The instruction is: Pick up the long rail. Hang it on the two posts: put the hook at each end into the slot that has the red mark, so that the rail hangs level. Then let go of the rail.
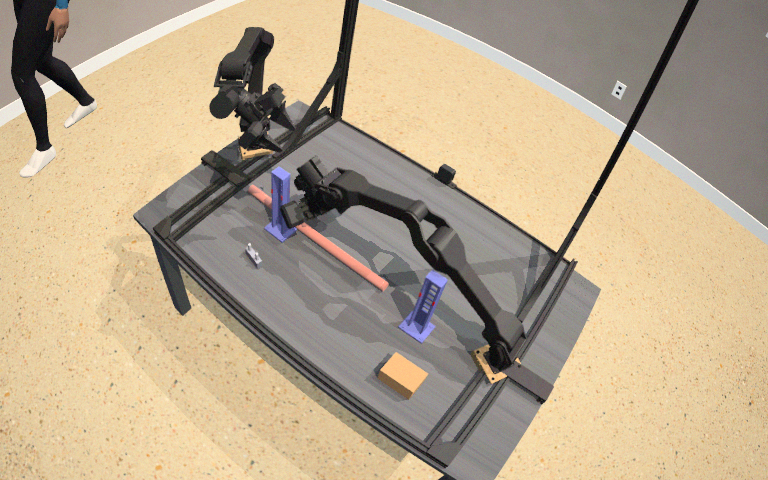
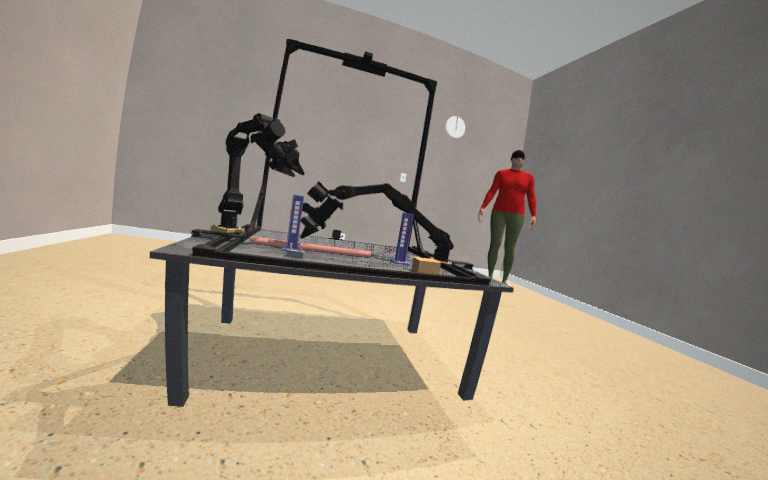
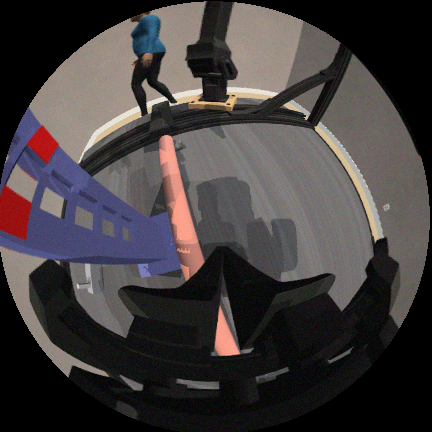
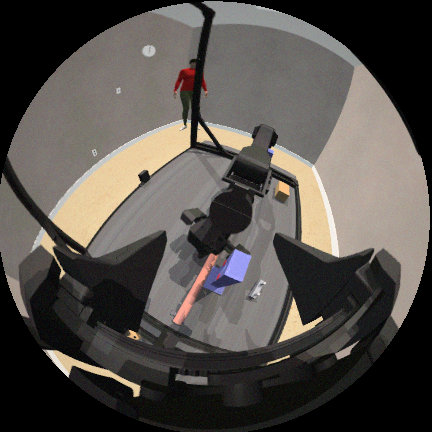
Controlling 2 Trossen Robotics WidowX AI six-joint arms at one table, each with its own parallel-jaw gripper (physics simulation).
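Frame: origin at the left arm's base, x back, y up, z left, level; centimetres.
Seen in the pictures: left gripper, fingertip midpoint: (image 1: 306,210) (image 2: 301,238) (image 3: 221,250) (image 4: 199,257); right gripper, fingertip midpoint: (image 1: 288,140) (image 2: 299,175) (image 4: 221,237); left arm's base, link origin: (image 1: 498,359) (image 2: 440,260); right arm's base, link origin: (image 2: 228,227) (image 3: 214,97).
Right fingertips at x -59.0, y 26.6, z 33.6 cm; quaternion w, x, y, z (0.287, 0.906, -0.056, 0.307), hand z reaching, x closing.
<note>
Offsets run from my right fingertips to a thing's top centre.
The long salmon rail @[dx +7.4, dy -26.4, dz -5.4 cm] (image 1: 349,259) (image 2: 334,249) (image 3: 173,189) (image 4: 193,294) lies flat on the table, passing behind the far blue post @[dx +2.7, dy -7.7, dz +2.5 cm] (image 1: 280,190) (image 2: 295,219) (image 3: 92,238) (image 4: 233,266). That post shows red marks beside its upper slots. The second blue post @[dx +41.9, dy -7.7, dz -19.4 cm] (image 1: 430,297) (image 2: 405,235) stands near the rail's other end. My left gripper (image 1: 289,214) (image 2: 308,226) (image 3: 221,250) is shut on nothing and hangs just above the rail, close beside the far post. My right gripper (image 1: 258,129) (image 2: 294,167) (image 4: 221,237) is open and empty, held high near its base.
A tan box @[dx +53.7, dy -24.0, dz -9.6 cm] (image 1: 402,374) (image 2: 425,265) (image 4: 282,191) lies near the table's front. A small grey metal piece @[dx +10.3, dy -24.3, dz +12.3 cm] (image 1: 254,253) (image 4: 257,289) lies beside the far post. A person in red (image 2: 511,214) stands beyond the table, and a person in blue (image 3: 146,52) walks behind it.
</note>
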